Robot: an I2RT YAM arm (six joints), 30 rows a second.
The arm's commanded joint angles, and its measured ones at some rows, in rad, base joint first. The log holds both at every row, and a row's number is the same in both.
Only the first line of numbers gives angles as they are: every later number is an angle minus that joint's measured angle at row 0.
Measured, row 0:
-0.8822, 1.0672, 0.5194, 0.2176, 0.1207, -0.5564
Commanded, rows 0 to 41:
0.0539, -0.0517, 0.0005, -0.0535, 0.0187, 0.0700
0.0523, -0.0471, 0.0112, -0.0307, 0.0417, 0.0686
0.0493, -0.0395, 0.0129, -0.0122, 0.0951, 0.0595
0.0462, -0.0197, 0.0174, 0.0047, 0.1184, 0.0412
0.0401, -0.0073, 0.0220, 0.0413, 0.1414, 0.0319
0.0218, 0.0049, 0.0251, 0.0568, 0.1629, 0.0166
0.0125, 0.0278, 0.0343, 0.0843, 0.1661, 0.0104
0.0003, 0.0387, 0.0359, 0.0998, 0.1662, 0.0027
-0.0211, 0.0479, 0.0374, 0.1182, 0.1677, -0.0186
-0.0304, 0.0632, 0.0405, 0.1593, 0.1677, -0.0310
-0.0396, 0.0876, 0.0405, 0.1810, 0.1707, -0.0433
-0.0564, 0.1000, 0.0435, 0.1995, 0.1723, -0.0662
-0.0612, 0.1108, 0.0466, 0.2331, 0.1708, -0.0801
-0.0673, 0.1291, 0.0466, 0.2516, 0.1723, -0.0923
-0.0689, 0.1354, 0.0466, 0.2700, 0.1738, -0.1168
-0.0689, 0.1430, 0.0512, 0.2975, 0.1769, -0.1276
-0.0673, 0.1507, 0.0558, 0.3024, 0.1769, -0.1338
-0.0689, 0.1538, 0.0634, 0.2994, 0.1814, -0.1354
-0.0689, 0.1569, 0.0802, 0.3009, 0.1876, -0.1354
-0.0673, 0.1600, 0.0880, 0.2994, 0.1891, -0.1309
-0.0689, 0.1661, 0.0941, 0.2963, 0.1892, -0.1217
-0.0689, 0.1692, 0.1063, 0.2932, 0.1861, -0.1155
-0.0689, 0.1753, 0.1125, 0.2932, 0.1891, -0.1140
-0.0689, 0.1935, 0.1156, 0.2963, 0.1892, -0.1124
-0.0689, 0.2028, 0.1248, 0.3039, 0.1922, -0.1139
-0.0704, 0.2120, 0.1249, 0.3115, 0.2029, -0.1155
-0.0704, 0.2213, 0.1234, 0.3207, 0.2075, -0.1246
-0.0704, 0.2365, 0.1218, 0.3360, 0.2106, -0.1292
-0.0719, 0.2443, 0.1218, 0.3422, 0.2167, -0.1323
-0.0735, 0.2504, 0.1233, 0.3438, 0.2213, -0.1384
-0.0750, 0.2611, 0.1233, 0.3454, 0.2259, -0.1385
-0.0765, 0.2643, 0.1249, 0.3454, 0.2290, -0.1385
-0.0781, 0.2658, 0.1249, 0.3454, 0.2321, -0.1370
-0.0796, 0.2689, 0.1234, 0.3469, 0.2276, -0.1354
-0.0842, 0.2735, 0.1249, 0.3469, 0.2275, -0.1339
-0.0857, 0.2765, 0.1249, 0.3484, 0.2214, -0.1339
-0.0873, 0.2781, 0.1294, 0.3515, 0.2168, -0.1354
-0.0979, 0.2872, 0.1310, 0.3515, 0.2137, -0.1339
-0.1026, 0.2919, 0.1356, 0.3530, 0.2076, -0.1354
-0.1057, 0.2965, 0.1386, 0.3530, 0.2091, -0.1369
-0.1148, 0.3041, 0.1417, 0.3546, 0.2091, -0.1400
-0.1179, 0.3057, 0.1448, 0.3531, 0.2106, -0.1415
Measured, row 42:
-0.0942, 0.2899, 0.0961, 0.2957, 0.2007, -0.1259
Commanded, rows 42 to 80:
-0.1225, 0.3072, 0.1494, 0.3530, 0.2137, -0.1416
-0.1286, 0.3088, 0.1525, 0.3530, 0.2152, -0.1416
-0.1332, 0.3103, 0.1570, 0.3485, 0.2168, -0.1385
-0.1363, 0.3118, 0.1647, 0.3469, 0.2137, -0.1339
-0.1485, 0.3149, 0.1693, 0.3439, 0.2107, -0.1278
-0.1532, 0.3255, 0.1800, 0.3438, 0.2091, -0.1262
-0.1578, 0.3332, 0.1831, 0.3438, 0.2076, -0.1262
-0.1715, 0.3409, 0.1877, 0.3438, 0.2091, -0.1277
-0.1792, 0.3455, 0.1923, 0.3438, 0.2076, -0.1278
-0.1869, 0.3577, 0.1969, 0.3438, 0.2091, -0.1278
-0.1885, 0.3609, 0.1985, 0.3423, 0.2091, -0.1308
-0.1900, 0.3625, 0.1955, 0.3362, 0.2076, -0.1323
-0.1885, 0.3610, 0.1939, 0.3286, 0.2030, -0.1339
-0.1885, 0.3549, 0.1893, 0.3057, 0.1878, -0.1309
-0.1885, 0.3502, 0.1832, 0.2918, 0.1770, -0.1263
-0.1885, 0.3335, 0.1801, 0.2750, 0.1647, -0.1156
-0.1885, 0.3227, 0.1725, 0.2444, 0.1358, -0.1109
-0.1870, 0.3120, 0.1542, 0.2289, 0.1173, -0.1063
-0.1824, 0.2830, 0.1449, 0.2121, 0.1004, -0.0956
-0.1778, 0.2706, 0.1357, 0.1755, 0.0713, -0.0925
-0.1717, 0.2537, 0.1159, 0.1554, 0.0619, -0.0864
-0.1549, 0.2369, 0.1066, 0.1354, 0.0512, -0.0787
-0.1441, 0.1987, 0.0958, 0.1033, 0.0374, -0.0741
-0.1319, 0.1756, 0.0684, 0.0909, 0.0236, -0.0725
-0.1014, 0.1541, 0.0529, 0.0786, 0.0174, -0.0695
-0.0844, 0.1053, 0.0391, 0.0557, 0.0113, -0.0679
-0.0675, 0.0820, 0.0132, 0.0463, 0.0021, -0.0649
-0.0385, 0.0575, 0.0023, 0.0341, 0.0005, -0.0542
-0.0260, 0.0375, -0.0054, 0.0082, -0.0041, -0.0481
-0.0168, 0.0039, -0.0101, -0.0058, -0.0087, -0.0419
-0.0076, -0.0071, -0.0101, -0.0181, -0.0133, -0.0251
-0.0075, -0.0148, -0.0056, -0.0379, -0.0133, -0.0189
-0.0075, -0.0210, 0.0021, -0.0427, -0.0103, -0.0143
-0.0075, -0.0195, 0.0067, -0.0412, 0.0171, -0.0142
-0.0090, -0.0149, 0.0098, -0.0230, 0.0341, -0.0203
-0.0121, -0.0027, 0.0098, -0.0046, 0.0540, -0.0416
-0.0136, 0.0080, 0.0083, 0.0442, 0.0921, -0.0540
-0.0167, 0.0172, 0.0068, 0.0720, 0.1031, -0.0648
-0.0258, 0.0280, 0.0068, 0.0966, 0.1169, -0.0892
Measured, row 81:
-0.0240, 0.0114, 0.0076, 0.0473, 0.0420, -0.0633
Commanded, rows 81 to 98:
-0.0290, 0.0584, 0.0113, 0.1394, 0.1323, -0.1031
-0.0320, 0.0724, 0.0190, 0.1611, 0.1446, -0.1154
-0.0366, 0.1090, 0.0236, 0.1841, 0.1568, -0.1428
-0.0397, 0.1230, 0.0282, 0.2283, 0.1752, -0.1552
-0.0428, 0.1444, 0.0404, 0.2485, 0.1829, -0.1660
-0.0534, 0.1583, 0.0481, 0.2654, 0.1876, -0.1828
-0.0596, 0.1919, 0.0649, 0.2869, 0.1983, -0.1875
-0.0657, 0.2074, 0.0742, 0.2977, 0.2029, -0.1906
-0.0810, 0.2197, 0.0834, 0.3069, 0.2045, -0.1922
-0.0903, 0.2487, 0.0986, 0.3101, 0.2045, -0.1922
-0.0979, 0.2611, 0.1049, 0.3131, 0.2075, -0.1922
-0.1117, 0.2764, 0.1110, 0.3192, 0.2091, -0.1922
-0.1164, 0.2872, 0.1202, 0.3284, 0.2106, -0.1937
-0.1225, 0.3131, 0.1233, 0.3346, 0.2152, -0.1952
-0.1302, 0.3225, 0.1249, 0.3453, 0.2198, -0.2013
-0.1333, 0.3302, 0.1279, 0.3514, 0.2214, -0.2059
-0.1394, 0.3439, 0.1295, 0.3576, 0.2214, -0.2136
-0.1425, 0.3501, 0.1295, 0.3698, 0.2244, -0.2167
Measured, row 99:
-0.1243, 0.3227, 0.0892, 0.2766, 0.1912, -0.1835
